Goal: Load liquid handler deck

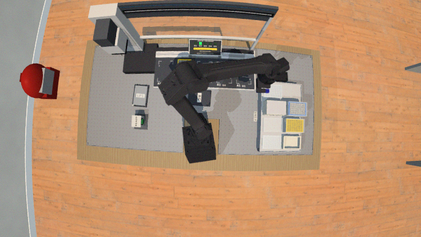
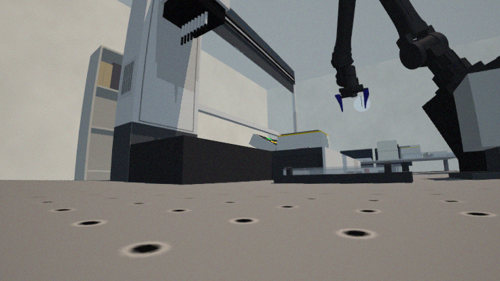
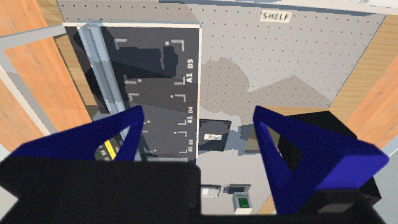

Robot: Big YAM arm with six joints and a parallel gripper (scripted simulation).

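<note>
The sample plate is 10 mm behind my hand, 150 mm to the right of it and 230 mm below it. The rest, counted from my hand: white sealed block 130 mm behind, 150 mm to the right, 170 mm below; then clear tip rack cover 230 mm behind, 140 mm to the right, 210 mm below; then shelf label 170 mm behind, 50 mm to the right, 290 mm below.
</note>
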